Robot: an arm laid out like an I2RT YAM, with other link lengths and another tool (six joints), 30 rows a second.
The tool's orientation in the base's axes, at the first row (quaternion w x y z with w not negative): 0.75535, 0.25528, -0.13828, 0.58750
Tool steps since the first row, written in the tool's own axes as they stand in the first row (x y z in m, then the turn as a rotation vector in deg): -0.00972, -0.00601, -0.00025, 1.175, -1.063, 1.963; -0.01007, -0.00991, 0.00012, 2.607, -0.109, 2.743; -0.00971, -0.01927, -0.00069, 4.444, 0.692, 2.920; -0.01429, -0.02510, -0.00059, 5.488, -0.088, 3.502; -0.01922, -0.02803, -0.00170, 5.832, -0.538, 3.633; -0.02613, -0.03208, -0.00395, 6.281, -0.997, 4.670; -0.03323, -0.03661, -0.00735, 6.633, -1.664, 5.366; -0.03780, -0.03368, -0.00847, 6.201, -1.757, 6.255; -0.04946, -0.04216, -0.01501, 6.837, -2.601, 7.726; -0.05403, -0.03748, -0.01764, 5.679, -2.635, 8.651; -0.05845, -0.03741, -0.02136, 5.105, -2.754, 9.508; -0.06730, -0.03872, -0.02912, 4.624, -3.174, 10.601; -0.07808, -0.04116, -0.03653, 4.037, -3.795, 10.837
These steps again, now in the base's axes. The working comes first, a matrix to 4 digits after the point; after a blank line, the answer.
The tool's axes in the first row as the columns of a matrix, in the base's axes (used below as rounded here):
0.2714, -0.9581, 0.0911
0.8169, 0.1794, -0.5481
0.5089, 0.2232, 0.8314

0.00310, -0.00888, -0.00650, 1.516, -0.307, 1.993; 0.00677, -0.01007, -0.00724, 1.062, 0.607, 3.583; 0.01576, -0.01101, -0.00982, 0.809, 2.154, 4.844; 0.02012, -0.01585, -0.01337, 1.893, 2.548, 5.685; 0.02148, -0.01980, -0.01745, 2.429, 2.676, 5.868; 0.02328, -0.02494, -0.02374, 3.085, 2.392, 6.857; 0.02539, -0.02968, -0.03119, 3.883, 2.179, 7.465; 0.02124, -0.03228, -0.03380, 3.936, 1.322, 7.964; 0.02560, -0.03974, -0.04706, 5.051, 0.884, 9.322; 0.01964, -0.04119, -0.05053, 4.854, -0.575, 9.494; 0.01803, -0.04275, -0.05585, 4.890, -1.535, 9.888; 0.01618, -0.04596, -0.06710, 5.262, -2.602, 10.458; 0.01492, -0.05115, -0.07929, 5.719, -3.323, 10.217
